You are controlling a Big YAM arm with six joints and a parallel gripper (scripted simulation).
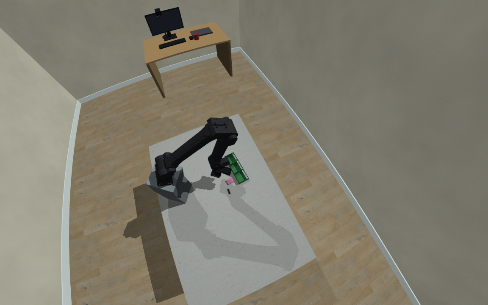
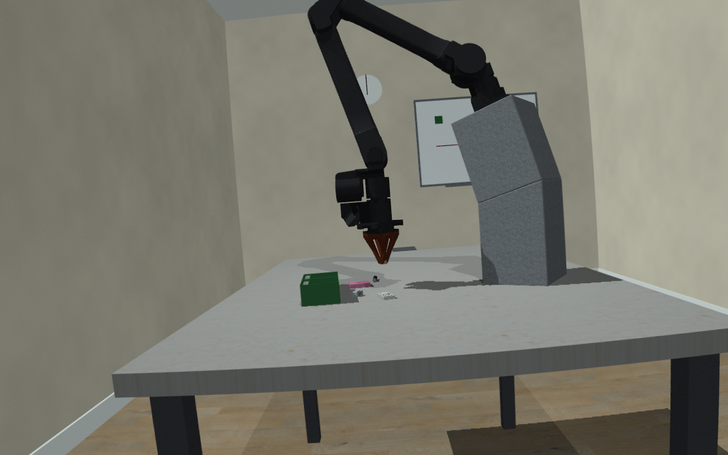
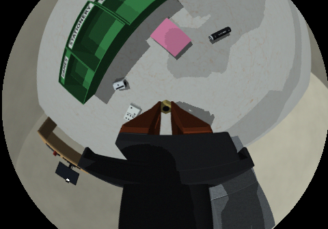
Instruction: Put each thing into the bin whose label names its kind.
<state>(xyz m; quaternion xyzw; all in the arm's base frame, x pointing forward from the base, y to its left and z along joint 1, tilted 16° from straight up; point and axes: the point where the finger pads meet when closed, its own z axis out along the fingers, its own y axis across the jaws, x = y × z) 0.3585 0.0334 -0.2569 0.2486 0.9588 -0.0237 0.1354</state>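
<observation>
The grey-white piece is 7 cm to the left of my hand, 6 cm below it and 5 cm ahead of it. Also, from my hand: pink eraser (7 cm below, 7 cm ahead, 5 cm to the right); brass nut (1 cm below); white domino (10 cm to the left, 7 cm below, 2 cm behind).
</observation>
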